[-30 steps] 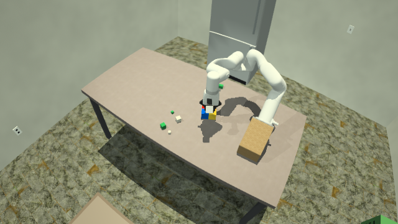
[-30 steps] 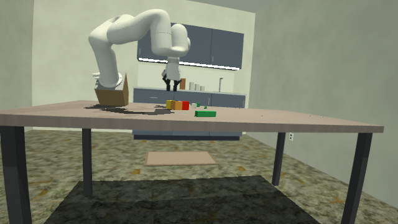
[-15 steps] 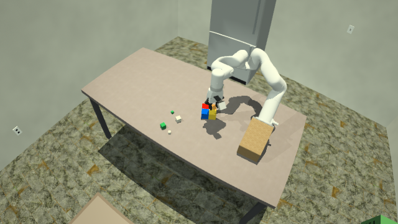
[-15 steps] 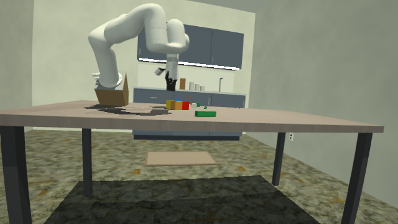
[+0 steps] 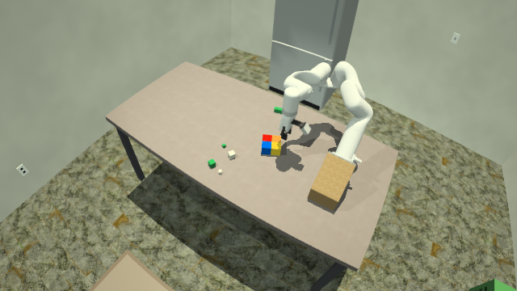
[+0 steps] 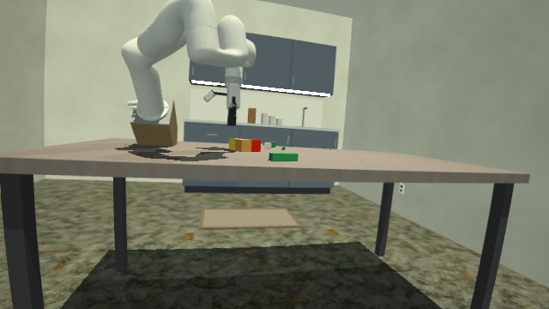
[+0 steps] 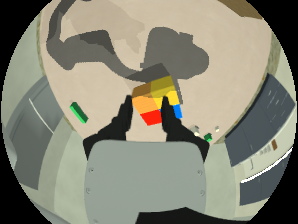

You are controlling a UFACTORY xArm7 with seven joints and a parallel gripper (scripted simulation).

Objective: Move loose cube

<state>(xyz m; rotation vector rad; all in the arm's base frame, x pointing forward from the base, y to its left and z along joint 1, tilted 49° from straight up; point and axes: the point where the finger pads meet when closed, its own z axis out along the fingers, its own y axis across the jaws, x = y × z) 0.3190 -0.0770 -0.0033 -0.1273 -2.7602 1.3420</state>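
The yellow cube lies 10 cm below my hand, 3 cm to the left of it and 3 cm ahead of it. Round my hand: red cube: 10 cm below, 10 cm ahead, 1 cm to the left; blue cube: 10 cm below, 8 cm ahead, 5 cm to the left; orange cube: 10 cm below, 5 cm ahead, 1 cm to the right.
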